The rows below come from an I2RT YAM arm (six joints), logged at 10 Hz.
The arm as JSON. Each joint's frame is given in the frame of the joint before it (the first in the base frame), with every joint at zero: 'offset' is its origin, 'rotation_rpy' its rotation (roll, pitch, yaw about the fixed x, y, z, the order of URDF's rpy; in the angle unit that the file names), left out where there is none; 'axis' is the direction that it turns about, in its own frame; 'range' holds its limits. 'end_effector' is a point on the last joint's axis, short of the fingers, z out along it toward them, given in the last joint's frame.
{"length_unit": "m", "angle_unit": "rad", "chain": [
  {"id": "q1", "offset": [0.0, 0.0, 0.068], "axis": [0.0, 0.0, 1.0], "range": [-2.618, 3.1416]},
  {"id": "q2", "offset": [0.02, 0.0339, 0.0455], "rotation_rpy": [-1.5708, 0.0, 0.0], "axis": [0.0, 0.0, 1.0], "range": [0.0, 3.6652]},
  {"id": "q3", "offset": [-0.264, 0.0, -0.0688], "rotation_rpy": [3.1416, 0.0, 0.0], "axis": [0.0, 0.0, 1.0], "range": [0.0, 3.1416]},
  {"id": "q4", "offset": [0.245, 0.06, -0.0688], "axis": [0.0, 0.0, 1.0], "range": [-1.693, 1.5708]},
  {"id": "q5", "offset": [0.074, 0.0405, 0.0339], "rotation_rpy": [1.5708, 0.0, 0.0], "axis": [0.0, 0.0, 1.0], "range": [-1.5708, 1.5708]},
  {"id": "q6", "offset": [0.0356, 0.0, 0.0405], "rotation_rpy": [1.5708, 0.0, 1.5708], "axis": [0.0, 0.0, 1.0], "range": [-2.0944, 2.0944]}
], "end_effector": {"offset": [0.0, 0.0, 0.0], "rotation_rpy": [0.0, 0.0, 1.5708]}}
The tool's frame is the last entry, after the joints.
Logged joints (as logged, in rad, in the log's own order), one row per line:
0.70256, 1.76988, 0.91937, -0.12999, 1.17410, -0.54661
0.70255, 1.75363, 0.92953, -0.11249, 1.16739, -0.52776
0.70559, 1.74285, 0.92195, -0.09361, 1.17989, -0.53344
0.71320, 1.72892, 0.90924, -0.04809, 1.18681, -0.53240
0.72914, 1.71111, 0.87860, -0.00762, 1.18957, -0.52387
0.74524, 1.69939, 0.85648, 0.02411, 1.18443, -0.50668
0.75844, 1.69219, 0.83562, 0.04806, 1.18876, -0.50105
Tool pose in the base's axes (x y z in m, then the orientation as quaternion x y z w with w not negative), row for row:
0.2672, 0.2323, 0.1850, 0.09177, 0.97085, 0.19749, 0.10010
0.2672, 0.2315, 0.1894, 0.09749, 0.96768, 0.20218, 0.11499
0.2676, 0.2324, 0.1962, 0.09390, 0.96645, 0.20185, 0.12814
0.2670, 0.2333, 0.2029, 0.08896, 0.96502, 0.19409, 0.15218
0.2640, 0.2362, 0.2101, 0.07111, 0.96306, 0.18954, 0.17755
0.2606, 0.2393, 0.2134, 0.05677, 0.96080, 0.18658, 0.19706
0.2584, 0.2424, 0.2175, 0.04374, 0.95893, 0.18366, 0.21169
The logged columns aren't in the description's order. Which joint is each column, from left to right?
Columns, left to right: q1, q2, q6, q5, q3, q4.
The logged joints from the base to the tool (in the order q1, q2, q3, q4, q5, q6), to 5 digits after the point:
0.70256, 1.76988, 1.17410, -0.54661, -0.12999, 0.91937
0.70255, 1.75363, 1.16739, -0.52776, -0.11249, 0.92953
0.70559, 1.74285, 1.17989, -0.53344, -0.09361, 0.92195
0.71320, 1.72892, 1.18681, -0.53240, -0.04809, 0.90924
0.72914, 1.71111, 1.18957, -0.52387, -0.00762, 0.87860
0.74524, 1.69939, 1.18443, -0.50668, 0.02411, 0.85648
0.75844, 1.69219, 1.18876, -0.50105, 0.04806, 0.83562

